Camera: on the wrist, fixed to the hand. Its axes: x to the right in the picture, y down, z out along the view.
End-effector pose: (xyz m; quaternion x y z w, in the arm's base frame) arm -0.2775 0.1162 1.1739 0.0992 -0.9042 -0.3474 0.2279
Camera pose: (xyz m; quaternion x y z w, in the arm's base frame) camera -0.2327 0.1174 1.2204 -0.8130 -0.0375 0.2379 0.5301
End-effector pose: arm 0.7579 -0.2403 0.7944 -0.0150 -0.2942 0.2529 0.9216
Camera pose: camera 0.7552 -0.2181 0.7338 0.3499 -0.2100 -0.8923 0.1929
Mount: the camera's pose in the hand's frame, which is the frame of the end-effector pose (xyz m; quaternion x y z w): -0.0237 0.0313 -0.0513 0.0097 -0.2119 -0.9772 0.0086
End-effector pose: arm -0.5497 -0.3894 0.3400 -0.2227 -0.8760 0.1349 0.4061
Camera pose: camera -0.4878 -0.3713 0.3440 -0.8866 0.3099 0.3400 0.0481
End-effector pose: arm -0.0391 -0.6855 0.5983 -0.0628 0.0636 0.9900 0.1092
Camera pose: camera -0.0175 -0.7279 0.5546 0.1482 -0.0744 -0.0855 0.9825
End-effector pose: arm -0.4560 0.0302 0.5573 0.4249 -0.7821 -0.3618 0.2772
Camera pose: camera -0.4210 0.0456 0.6094 -0.6940 -0.3462 0.3565 0.5210
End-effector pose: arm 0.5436 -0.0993 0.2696 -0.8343 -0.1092 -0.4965 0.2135
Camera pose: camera 0.5044 -0.1501 0.2624 0.0036 0.8662 0.0351 0.4984
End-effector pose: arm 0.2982 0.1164 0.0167 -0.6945 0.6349 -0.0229 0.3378
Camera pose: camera 0.2429 0.1162 0.0501 -0.6280 -0.7450 -0.1893 0.1218
